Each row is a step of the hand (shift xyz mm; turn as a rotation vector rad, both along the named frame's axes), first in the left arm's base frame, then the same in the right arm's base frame.
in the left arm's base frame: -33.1 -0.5 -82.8 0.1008 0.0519 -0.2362
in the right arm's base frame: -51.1 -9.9 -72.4 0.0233 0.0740 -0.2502
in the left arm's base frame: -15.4 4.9 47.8 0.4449 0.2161 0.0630
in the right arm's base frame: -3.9 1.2 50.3 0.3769 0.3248 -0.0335
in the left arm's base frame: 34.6 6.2 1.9 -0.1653 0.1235 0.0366
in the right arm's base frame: 31.3 15.0 -6.1 -0.1771 0.0767 0.0818
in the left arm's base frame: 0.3 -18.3 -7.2 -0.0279 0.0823 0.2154
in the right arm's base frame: 3.2 -17.7 -8.1 0.0058 0.0743 0.2200
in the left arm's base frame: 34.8 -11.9 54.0 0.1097 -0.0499 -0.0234
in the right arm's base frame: 48.8 -1.9 43.4 0.1096 -0.0199 -0.0516
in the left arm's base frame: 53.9 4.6 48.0 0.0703 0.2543 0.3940
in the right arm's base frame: 61.0 18.9 33.9 0.0978 0.2676 0.3791
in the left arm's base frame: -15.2 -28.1 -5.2 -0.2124 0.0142 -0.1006
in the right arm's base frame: -8.4 -31.1 -2.9 -0.2270 -0.0424 -0.0460
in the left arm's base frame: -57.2 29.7 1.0 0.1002 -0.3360 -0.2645
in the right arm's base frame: -60.8 13.8 16.3 0.1142 -0.3010 -0.2988
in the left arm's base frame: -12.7 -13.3 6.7 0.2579 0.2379 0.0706
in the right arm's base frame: -6.9 -16.1 8.8 0.1982 0.2973 0.0198
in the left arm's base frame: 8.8 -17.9 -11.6 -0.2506 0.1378 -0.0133
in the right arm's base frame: 9.9 -15.1 -14.3 -0.2727 0.0679 0.0546
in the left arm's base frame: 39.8 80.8 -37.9 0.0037 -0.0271 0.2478
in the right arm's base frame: 7.4 88.0 -41.8 0.0711 -0.0229 0.2379
